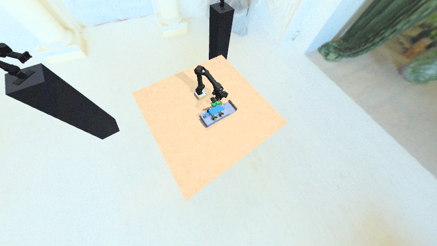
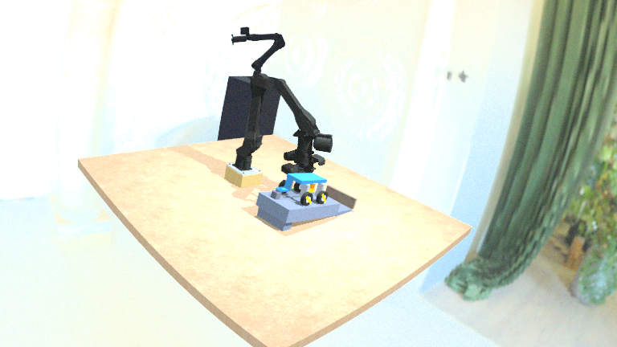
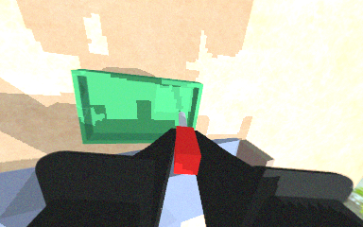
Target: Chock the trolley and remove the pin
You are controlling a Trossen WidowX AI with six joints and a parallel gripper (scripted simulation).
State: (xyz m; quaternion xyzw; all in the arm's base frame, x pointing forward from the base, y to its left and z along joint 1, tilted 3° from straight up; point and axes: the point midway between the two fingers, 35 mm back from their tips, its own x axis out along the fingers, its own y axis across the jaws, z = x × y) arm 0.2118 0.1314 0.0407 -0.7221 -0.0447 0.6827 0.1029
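My gripper tip is now 60 mm above the green tray, 30 mm to the left of it and 10 mm past it. Also, from my gripper tip: low wall: 120 mm ahead, 110 mm to the left, 30 mm below; then yellow chock: 70 mm ahead, 50 mm to the right, 30 mm above; then red-headed stop pin: right at my gripper tip.
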